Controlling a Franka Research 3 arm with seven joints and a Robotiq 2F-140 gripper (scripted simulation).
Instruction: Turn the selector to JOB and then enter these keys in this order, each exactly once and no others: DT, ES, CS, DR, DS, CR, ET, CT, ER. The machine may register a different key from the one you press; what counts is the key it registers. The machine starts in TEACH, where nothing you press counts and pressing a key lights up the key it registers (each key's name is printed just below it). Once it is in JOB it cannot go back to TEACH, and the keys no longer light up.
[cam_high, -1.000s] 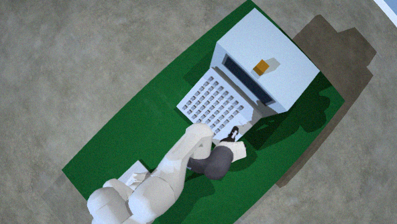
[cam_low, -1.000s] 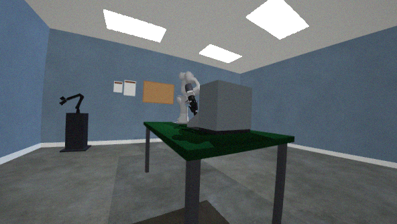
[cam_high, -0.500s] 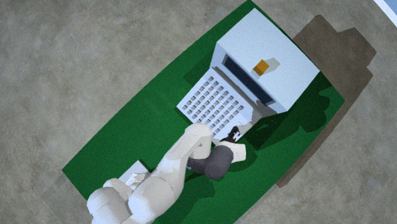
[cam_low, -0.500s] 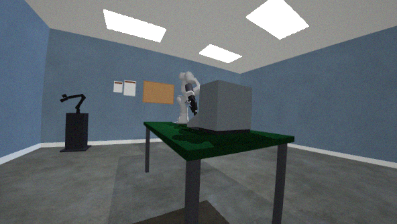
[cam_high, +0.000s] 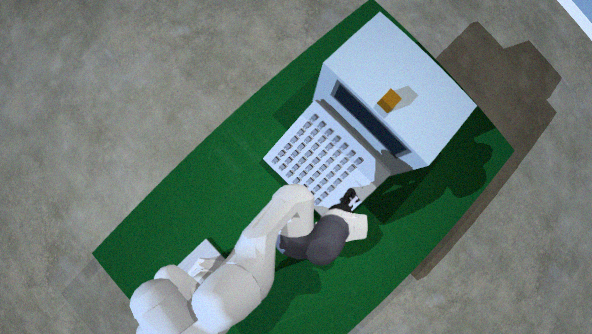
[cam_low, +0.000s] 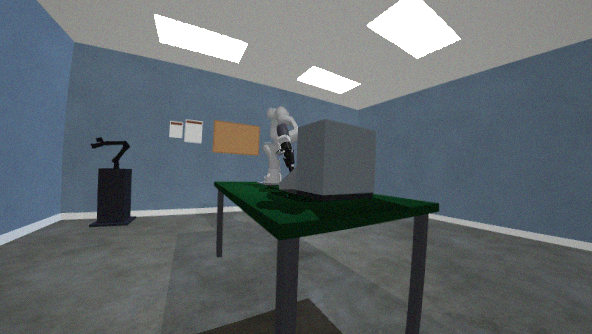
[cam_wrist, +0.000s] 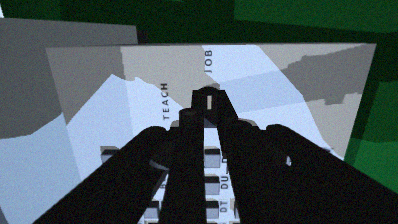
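The round selector knob lies 2 cm below my hand and 1 cm ahead of it. From my hand the other things lie so: key (19 cm to the left, 5 cm below, 3 cm behind); sloping keyboard (11 cm to the left, 7 cm below, 3 cm ahead).
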